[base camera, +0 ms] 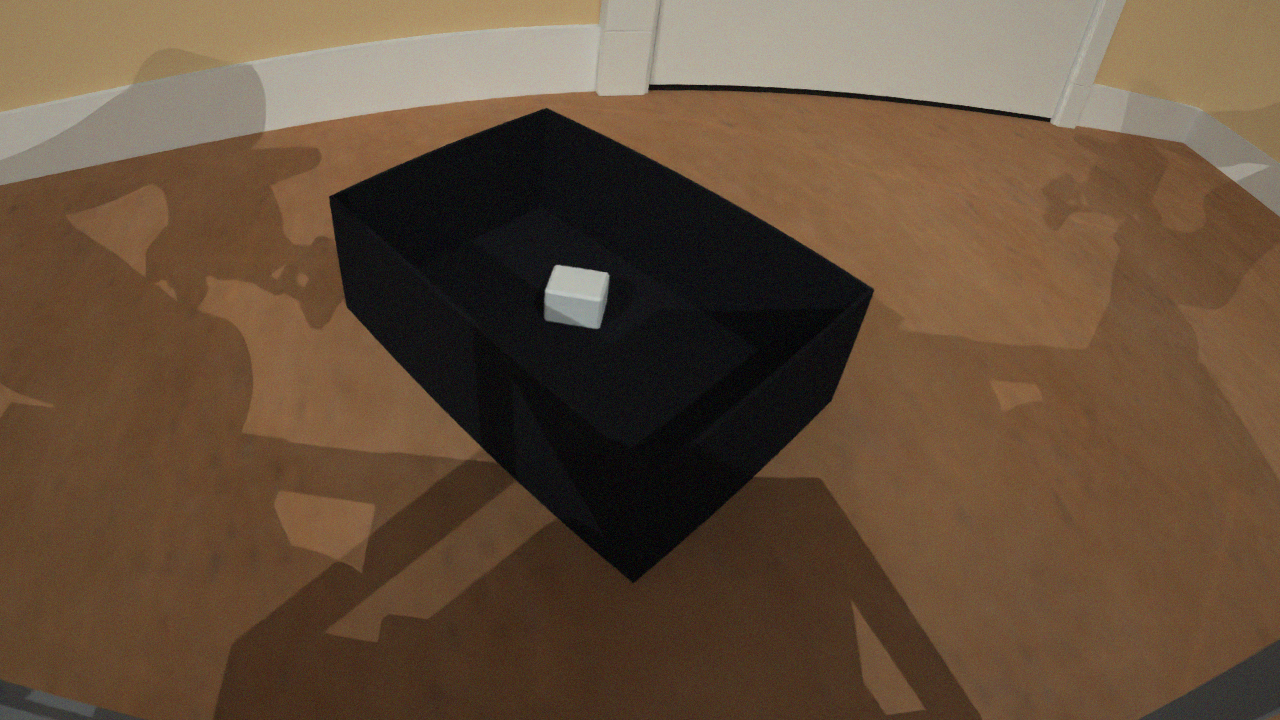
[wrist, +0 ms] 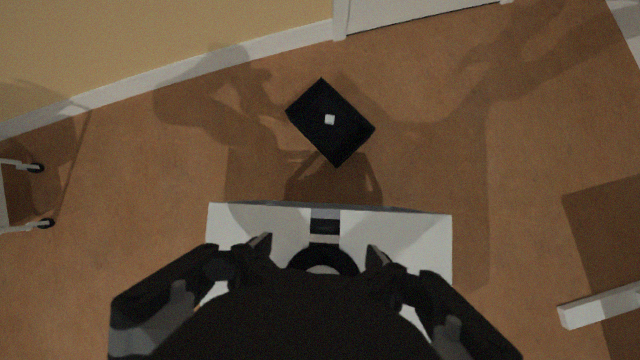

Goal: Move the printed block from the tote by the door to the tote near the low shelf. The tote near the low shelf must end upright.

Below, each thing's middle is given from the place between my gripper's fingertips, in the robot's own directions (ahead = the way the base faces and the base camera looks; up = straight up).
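Labels:
My hand: well short of the white printed block [base camera: 574, 296], a hair right of it, far above it.

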